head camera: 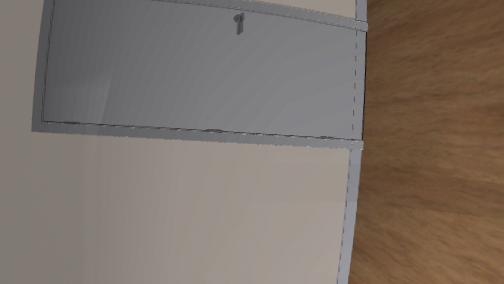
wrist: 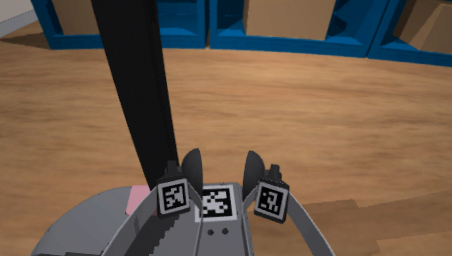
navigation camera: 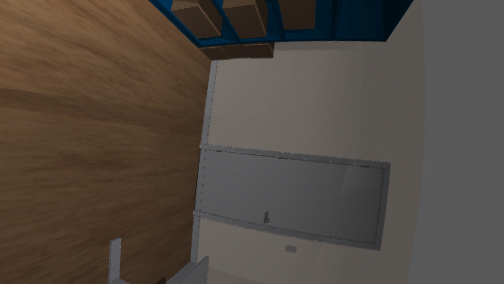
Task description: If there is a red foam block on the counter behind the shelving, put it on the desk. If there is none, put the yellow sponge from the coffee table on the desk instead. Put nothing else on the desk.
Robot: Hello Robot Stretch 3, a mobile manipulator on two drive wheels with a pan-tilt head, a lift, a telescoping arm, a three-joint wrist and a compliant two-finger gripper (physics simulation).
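Frame: origin at the robot's base, x ahead, y left, z up, level; metres.
Seen in the pictures: gripper, fingertip midpoint: (wrist: 223, 167).
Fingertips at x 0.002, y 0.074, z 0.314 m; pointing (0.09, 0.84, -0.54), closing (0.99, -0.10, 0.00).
A point is followed by its place in that frame.
My gripper (wrist: 223, 167) {z 0.314, x 0.002, y 0.074 m} is open and empty in the wrist view, its two dark fingertips apart above my own base. The blue shelving (navigation camera: 325, 25) (wrist: 290, 46) shows at the top of the navigation view and along the top of the wrist view, beyond the fingertips and apart from them. Brown boxes (navigation camera: 246, 20) (wrist: 290, 19) sit in its compartments. The red foam block, the counter, the yellow sponge, the coffee table and the desk do not show in these views.
The head and navigation views are turned sideways. A grey door (head camera: 200, 75) {z 1.128, x 2.082, y -0.495 m} (navigation camera: 290, 195) {z 1.145, x 2.077, y -0.559 m} with a handle is set in a pale wall (head camera: 215, 200) {z 0.989, x 2.163, y 0.251 m} (navigation camera: 285, 95) {z 0.985, x 2.186, y 0.523 m}. More brown boxes (navigation camera: 245, 51) {z 0.518, x 2.042, y 0.987 m} show beside the shelving. A light grey upright piece (navigation camera: 115, 257) stands at the navigation view's bottom edge.
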